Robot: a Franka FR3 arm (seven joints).
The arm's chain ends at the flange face. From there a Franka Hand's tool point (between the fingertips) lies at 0.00 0.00 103.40 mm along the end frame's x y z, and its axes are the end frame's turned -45 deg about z.
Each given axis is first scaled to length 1.
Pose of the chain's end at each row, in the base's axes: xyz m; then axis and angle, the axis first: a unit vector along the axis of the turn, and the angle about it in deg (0 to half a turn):
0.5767 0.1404 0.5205 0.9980 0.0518 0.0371 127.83
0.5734 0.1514 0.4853 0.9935 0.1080 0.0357 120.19
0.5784 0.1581 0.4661 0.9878 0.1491 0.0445 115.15
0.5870 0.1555 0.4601 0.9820 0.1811 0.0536 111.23
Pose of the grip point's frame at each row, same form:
0.5871 0.0592 0.4573 0.8924 0.4251 -0.1514 130.46
0.5886 0.0632 0.4335 0.8621 0.4721 -0.1840 123.61
0.5988 0.0666 0.4224 0.8394 0.5060 -0.1982 118.71
0.6119 0.0622 0.4231 0.8208 0.5320 -0.2080 114.81

